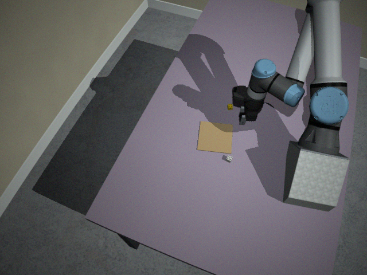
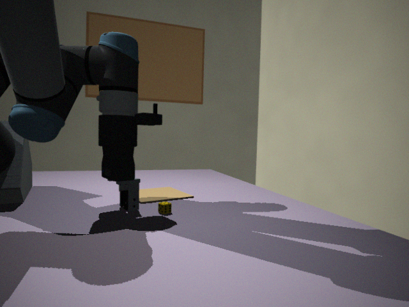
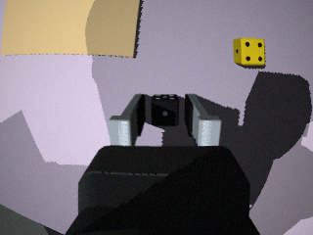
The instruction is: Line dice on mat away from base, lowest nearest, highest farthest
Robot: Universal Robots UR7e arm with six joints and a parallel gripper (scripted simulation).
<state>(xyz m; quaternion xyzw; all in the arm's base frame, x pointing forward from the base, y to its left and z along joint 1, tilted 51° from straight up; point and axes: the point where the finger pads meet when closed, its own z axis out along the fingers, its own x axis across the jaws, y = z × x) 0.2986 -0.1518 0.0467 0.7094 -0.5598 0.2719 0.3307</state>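
The black die is 10 mm below my hand. Also, from my hand: white die: 200 mm to the left, 20 mm ahead, 10 mm below; tan mat: 110 mm to the left, 100 mm ahead, 20 mm below; yellow die: 60 mm ahead, 50 mm to the right, 10 mm below.
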